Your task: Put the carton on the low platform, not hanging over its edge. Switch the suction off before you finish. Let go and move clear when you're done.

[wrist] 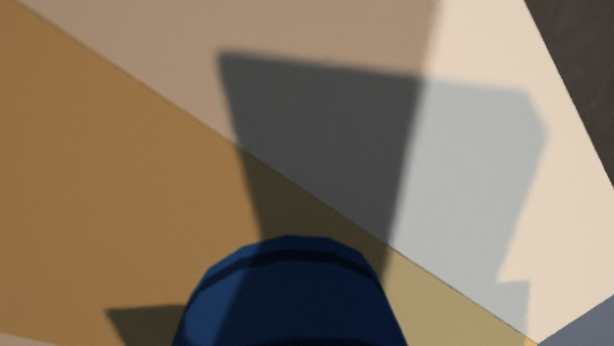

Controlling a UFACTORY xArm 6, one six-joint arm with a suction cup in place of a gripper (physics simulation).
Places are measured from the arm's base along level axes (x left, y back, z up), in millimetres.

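Pixels of known places: end effector, tool point: (295, 257).
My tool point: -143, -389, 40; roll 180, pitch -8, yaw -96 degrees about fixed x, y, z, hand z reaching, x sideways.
For each thing: its top centre in the pictures, then the offset to it from my tool point, as dx, dy, dz. "spot": a spot on its surface instead. Level surfaces: height alone.
- carton, surface spot: (565, 215) spot: +10, -55, +13
- wide orange-brown band, surface spot: (115, 200) spot: +29, +22, +13
- dark brown surface, its level: dz -127
The carton (565, 215) fills most of the wrist view. Its top is cream, in shade on the left, with a wide orange-brown band (115, 200) running across it at a slant. My blue suction cup (295, 305) is at the bottom middle, over the band, and is shut on the carton. The contact itself lies below the picture edge and is hidden. Dark shadows fall across the carton's top. The low platform cannot be told for certain; the carton's underside is hidden.
A dark brown surface (585, 50) shows past the carton's long edge at the top right. A blue-grey surface (590, 327) shows past its end at the bottom right; whether this is the platform I cannot tell.
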